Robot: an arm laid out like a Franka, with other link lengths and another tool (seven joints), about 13 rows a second.
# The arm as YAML. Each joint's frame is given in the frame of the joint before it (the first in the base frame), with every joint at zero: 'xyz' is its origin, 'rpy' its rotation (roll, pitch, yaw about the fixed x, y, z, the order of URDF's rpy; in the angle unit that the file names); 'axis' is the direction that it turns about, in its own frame. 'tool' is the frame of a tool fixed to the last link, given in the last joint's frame.
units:
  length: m
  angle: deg
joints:
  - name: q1
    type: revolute
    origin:
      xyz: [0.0, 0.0, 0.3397]
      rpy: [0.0, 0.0, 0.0]
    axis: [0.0, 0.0, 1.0]
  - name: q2
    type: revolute
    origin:
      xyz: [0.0, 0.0, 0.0]
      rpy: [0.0, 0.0, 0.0]
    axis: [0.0, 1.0, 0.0]
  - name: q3
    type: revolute
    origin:
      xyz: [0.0, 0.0, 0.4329]
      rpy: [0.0, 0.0, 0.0]
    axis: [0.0, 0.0, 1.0]
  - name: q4
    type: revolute
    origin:
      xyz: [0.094, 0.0, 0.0]
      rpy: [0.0, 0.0, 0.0]
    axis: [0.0, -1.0, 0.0]
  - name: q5
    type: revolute
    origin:
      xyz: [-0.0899, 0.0, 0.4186]
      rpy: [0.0, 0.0, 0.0]
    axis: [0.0, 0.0, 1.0]
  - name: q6
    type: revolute
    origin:
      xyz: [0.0, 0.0, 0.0]
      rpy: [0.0, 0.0, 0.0]
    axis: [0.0, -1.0, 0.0]
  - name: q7
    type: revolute
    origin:
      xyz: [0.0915, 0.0, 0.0]
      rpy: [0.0, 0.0, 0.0]
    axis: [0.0, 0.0, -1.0]
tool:
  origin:
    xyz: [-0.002, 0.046, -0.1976]
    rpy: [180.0, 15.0, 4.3]
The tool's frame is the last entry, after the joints.
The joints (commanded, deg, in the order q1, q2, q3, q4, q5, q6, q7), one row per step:
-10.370 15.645 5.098 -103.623 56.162 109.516 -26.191
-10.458 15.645 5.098 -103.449 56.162 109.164 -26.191
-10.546 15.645 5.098 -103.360 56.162 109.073 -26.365
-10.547 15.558 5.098 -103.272 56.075 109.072 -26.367
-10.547 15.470 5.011 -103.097 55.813 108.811 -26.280
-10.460 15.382 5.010 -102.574 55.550 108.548 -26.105
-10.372 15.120 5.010 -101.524 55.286 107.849 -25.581
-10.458 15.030 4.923 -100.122 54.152 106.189 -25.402
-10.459 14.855 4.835 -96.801 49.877 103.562 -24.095
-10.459 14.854 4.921 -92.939 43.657 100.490 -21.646
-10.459 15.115 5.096 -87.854 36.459 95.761 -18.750
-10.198 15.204 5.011 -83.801 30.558 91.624 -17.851
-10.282 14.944 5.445 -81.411 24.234 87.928 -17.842
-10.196 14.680 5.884 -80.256 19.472 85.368 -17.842
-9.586 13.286 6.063 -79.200 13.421 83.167 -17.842
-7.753 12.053 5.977 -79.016 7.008 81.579 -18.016
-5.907 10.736 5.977 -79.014 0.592 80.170 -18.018
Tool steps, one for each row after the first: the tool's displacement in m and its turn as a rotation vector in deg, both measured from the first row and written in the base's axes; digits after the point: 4 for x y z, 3 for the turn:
-0.0002 -0.0004 0.0016 0.143 0.002 0.168
-0.0001 -0.0014 0.0024 0.156 -0.179 0.250
-0.0001 -0.0015 0.0040 0.056 -0.346 0.291
-0.0005 -0.0022 0.0059 -0.102 -0.383 0.470
0.0002 -0.0010 0.0109 -0.266 -0.698 0.757
0.0013 0.0008 0.0228 -0.294 -1.210 1.145
0.0001 0.0004 0.0335 -0.778 -1.589 2.574
-0.0013 -0.0019 0.0535 -3.974 -2.155 5.260
-0.0041 -0.0064 0.0705 -9.034 -1.557 7.937
-0.0090 -0.0132 0.0910 -15.069 -0.159 10.903
-0.0165 -0.0211 0.1074 -20.458 0.435 13.765
-0.0291 -0.0314 0.1138 -26.204 1.725 16.821
-0.0396 -0.0381 0.1150 -30.503 3.202 19.014
-0.0545 -0.0462 0.1271 -36.619 3.825 20.716
-0.0686 -0.0464 0.1319 -43.105 4.667 23.091
-0.0820 -0.0475 0.1385 -49.654 5.463 24.968

